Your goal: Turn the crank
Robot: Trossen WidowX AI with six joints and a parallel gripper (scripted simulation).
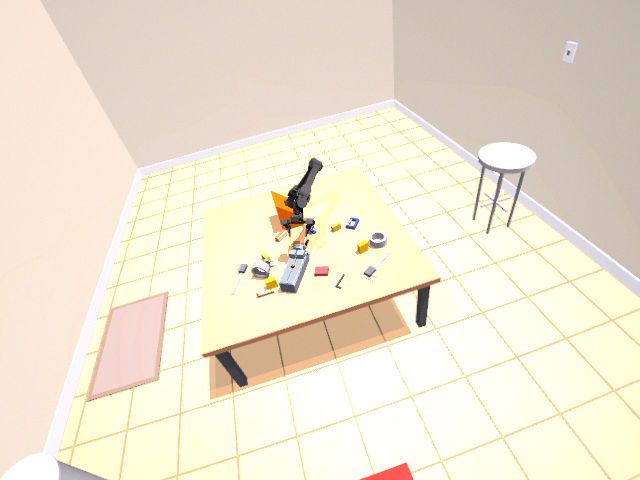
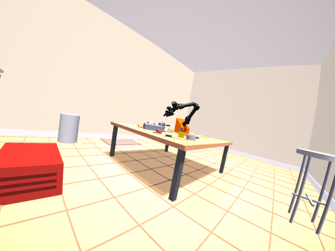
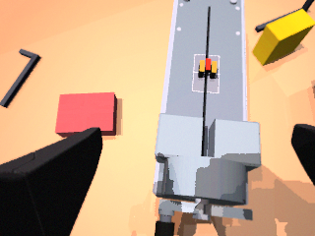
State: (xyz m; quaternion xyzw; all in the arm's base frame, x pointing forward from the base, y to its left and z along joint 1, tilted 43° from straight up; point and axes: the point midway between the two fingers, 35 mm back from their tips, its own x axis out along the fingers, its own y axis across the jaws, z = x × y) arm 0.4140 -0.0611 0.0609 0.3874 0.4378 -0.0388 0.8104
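Right now my gripper tip is 60 mm past the dark crank handle, 40 mm to the right of it and 110 mm above it. Round my gripper tip: red pointer 90 mm ahead, 80 mm to the right, 120 mm below; then red block 130 mm ahead, 80 mm to the left, 190 mm below.
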